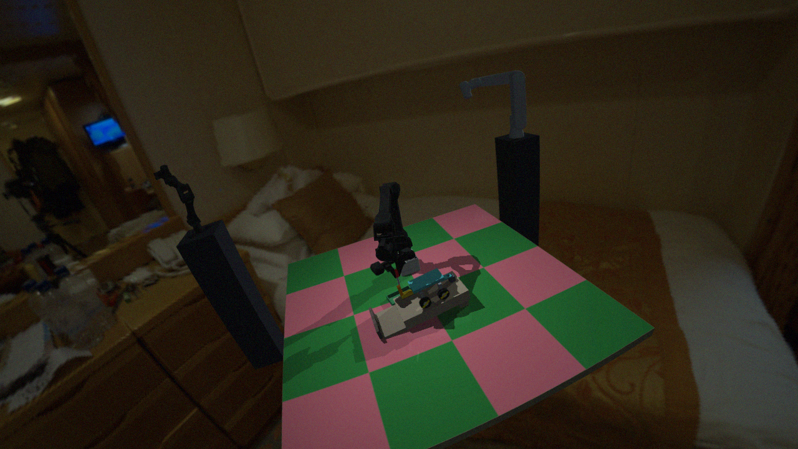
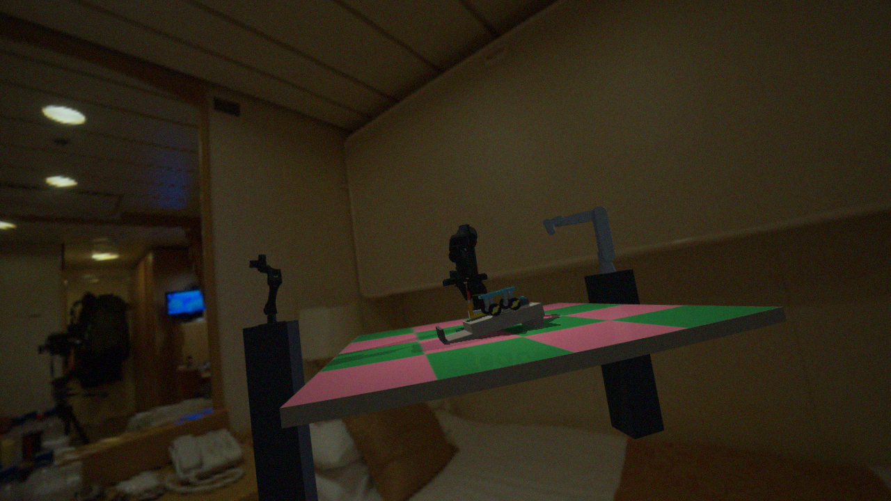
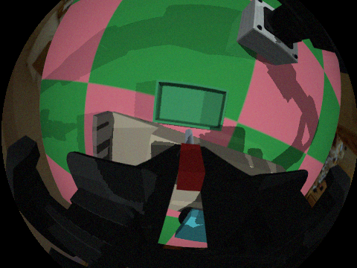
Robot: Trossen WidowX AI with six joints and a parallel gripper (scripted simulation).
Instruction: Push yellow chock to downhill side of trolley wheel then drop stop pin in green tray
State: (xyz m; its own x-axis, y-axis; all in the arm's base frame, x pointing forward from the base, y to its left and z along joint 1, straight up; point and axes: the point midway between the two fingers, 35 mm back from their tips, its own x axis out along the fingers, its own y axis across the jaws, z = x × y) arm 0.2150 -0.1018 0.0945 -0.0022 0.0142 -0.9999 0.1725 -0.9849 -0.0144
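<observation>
My gripper tip is 2 cm past the green tray and 14 cm above it. Also, from my gripper tip: red-headed stop pin right at my gripper tip; then blue-topped trolley 11 cm ahead, 10 cm to the left, 2 cm below; then yellow chock 5 cm ahead, 1 cm to the left, 5 cm below.
</observation>
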